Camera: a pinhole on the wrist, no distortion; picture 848 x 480 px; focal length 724.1 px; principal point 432.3 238.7 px. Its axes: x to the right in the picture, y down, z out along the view. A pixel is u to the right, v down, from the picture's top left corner.
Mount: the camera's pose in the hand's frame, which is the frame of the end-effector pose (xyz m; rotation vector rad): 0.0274 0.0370 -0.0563 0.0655 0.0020 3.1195
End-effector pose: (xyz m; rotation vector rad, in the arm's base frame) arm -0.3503 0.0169 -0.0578 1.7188 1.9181 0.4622
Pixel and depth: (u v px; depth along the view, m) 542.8 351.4 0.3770
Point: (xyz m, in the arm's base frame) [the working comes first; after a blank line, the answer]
In the camera's frame: 0.0575 0.0587 0.3770

-0.1772 -0.0294 -0.3276
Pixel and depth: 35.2 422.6 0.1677
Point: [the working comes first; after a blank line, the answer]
In the camera's frame: -0.0920 0.0426 0.1677

-0.3012 0.1302 -0.1677
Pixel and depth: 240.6 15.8 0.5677
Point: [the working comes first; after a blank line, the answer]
In the camera's frame: -0.1503 -0.1748 0.5677

0.1009 0.2037 -0.3765
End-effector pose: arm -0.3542 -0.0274 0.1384 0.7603 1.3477 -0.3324
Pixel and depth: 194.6 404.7 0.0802
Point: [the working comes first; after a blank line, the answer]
In the camera's frame: -0.0263 0.0184 0.0802

-0.3133 -0.0178 0.0905
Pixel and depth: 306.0 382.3 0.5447
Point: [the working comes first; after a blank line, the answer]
In the camera's frame: -0.0950 0.1080 0.5447

-0.0050 -0.3708 -0.0037
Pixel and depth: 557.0 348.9 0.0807
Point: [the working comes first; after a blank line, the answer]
In the camera's frame: 0.0139 0.0123 0.0807

-0.3162 -0.0224 0.1309
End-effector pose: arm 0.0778 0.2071 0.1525 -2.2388 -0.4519 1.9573
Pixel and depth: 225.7 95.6 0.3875
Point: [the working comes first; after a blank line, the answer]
In the camera's frame: -0.1106 -0.0766 0.3875

-0.2106 0.1187 -0.0756
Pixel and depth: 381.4 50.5 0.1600
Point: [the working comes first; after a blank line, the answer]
In the camera's frame: -0.0112 -0.0416 0.1600

-0.0078 0.1373 0.0705
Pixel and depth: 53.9 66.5 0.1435
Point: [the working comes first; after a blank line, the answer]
In the camera's frame: -0.0750 -0.0341 0.1435

0.0169 0.1670 0.0166
